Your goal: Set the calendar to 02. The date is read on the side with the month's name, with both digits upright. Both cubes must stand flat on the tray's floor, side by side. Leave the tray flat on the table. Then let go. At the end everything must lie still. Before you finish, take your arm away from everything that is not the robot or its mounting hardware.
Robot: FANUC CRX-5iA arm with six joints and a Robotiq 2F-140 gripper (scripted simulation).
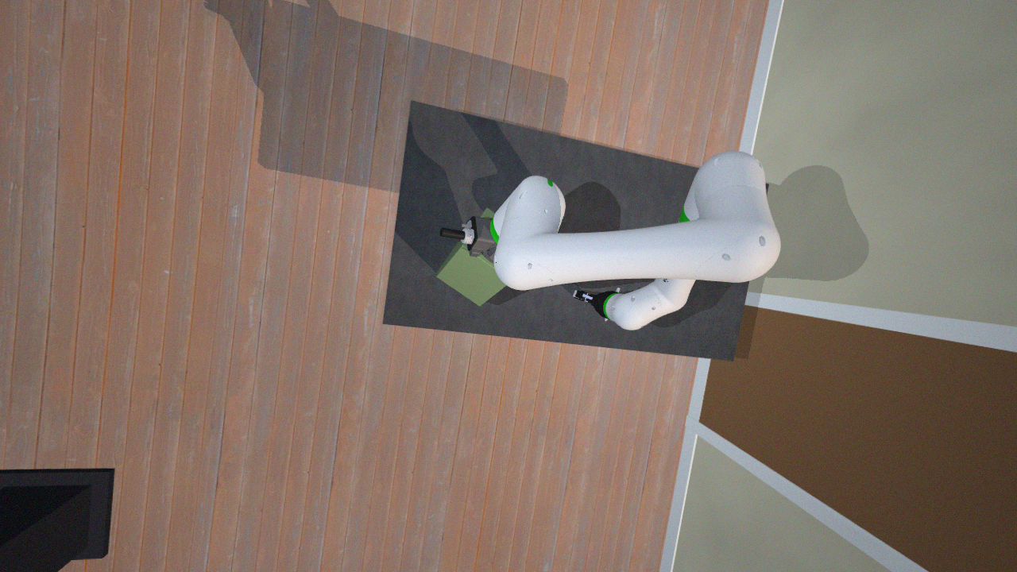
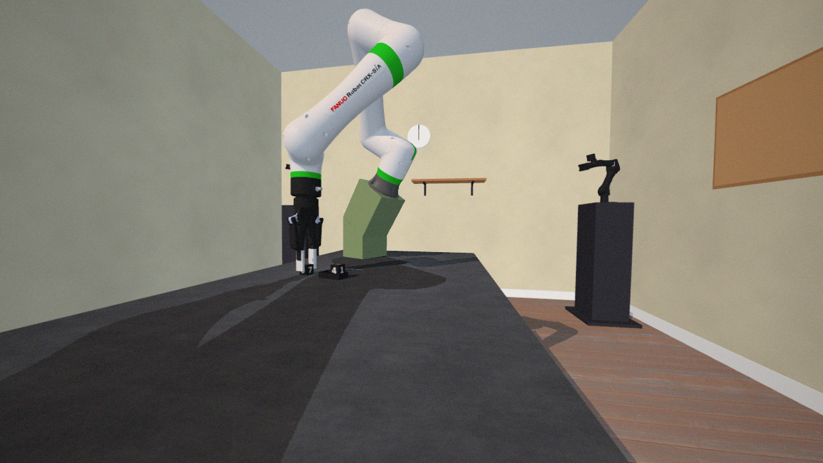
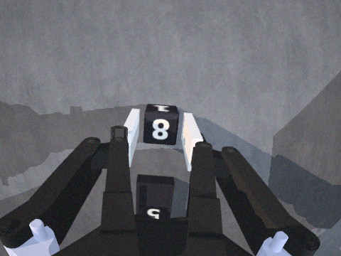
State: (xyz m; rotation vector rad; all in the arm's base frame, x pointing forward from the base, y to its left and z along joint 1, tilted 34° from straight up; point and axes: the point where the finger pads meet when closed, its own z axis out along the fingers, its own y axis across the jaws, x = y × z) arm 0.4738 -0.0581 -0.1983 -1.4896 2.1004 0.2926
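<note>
My gripper is now 120 mm to the right of the black number cube, 30 mm short of it and 20 mm above it. Also, from my hand: black tray: 110 mm to the left, 40 mm below, 30 mm ahead.
</note>
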